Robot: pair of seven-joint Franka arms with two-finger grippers.
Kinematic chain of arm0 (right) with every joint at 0, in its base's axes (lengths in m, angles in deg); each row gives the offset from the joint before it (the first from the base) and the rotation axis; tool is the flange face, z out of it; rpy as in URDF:
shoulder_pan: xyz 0 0 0.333 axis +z
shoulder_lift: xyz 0 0 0 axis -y
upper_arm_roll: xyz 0 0 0.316 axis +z
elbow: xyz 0.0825 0 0 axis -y
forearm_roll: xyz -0.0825 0 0.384 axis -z
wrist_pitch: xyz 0 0 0 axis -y
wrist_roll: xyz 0.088 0 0 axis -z
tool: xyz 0 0 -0.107 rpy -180 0 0
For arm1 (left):
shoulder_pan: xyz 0 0 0.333 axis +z
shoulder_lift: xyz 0 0 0 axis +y
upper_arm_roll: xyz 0 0 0.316 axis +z
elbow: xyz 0.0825 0 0 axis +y
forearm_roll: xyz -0.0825 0 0.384 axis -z
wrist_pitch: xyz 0 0 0 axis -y
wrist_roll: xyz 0.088 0 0 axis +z
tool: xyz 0 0 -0.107 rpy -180 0 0
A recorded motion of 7 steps. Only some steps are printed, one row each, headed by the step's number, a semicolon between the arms.
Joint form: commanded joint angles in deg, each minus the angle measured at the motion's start. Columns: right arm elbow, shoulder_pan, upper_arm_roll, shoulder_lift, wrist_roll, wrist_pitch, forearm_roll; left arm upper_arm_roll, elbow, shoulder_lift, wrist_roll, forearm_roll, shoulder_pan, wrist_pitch.
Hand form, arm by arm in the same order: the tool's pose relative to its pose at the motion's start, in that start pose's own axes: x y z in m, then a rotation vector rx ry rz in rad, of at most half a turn. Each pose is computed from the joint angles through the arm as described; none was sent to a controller.
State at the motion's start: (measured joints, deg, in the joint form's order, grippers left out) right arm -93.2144 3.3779 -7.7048 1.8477 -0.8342 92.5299 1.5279; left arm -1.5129 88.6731 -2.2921 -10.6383 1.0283 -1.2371 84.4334
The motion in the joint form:
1: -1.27 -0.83 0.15 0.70 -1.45 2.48 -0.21; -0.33 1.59 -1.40 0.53 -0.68 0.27 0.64
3: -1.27 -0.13 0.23 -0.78 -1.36 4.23 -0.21; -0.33 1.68 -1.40 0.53 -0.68 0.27 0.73
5: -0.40 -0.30 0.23 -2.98 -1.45 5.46 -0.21; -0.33 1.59 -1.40 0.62 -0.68 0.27 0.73
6: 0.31 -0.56 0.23 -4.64 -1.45 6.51 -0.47; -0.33 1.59 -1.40 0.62 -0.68 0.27 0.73
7: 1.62 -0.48 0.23 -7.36 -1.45 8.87 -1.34; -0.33 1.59 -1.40 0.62 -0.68 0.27 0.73
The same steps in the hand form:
1: 0.0001 0.0064 0.0001 0.0039 0.0331 -0.0135; -0.0066 0.0007 -0.0008 0.0141 0.0054 -0.0094
3: 0.0104 -0.0022 0.0115 0.0009 0.0383 -0.0261; -0.0064 0.0007 -0.0002 0.0141 0.0054 -0.0094
5: 0.0233 -0.0020 0.0239 -0.0042 0.0366 -0.0254; -0.0064 0.0007 -0.0009 0.0143 0.0069 -0.0110
6: 0.0331 -0.0008 0.0330 -0.0036 0.0385 -0.0209; -0.0064 0.0007 -0.0009 0.0143 0.0069 -0.0110
7: 0.0501 -0.0047 0.0461 0.0049 0.0558 -0.0209; -0.0064 0.0007 -0.0009 0.0143 0.0069 -0.0110

